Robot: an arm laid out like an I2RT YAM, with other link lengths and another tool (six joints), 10 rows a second.
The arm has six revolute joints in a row. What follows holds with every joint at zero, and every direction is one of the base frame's. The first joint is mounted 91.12 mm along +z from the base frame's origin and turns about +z. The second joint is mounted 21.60 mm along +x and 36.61 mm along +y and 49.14 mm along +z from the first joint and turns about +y. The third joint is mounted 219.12 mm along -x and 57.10 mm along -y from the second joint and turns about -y. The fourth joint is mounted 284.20 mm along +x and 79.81 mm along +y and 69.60 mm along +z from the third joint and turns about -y. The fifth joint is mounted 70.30 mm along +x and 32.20 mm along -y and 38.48 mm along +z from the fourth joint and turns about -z. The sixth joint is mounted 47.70 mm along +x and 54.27 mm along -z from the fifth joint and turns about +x. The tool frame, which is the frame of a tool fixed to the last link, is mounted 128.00 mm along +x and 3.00 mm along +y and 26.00 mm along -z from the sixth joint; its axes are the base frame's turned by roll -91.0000, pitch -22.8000 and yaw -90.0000 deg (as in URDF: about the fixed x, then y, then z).
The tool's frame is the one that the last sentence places.
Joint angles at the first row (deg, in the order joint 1, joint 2, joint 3, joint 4, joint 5, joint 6):
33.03 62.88 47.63 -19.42 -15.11 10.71
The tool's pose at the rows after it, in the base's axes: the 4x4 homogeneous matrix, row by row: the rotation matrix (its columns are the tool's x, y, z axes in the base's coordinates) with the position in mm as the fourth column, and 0 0 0 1 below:
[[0.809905, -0.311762, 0.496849, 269.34], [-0.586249, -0.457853, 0.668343, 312.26], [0.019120, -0.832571, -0.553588, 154.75], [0, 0, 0, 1]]
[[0.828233, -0.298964, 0.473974, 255.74], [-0.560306, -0.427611, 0.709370, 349.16], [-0.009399, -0.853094, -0.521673, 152.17], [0, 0, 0, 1]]
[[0.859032, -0.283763, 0.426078, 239.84], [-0.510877, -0.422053, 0.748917, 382.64], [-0.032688, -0.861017, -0.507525, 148.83], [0, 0, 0, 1]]
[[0.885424, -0.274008, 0.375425, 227.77], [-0.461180, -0.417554, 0.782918, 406.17], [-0.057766, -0.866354, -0.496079, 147.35], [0, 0, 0, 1]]
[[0.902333, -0.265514, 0.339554, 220.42], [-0.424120, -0.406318, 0.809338, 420.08], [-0.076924, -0.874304, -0.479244, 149.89], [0, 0, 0, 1]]
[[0.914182, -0.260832, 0.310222, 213.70], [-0.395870, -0.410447, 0.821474, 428.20], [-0.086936, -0.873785, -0.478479, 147.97], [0, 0, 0, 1]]
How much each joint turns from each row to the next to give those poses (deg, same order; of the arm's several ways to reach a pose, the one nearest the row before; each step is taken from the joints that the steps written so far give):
6.05 4.08 1.44 3.87 3.09 2.96
5.69 4.09 0.94 5.64 2.15 3.89
4.53 4.88 2.47 3.40 0.29 1.91
2.50 3.77 2.30 2.10 -1.36 1.02
1.16 1.91 1.40 1.47 -1.60 0.60
0.86 1.41 0.84 0.48 -1.05 0.08

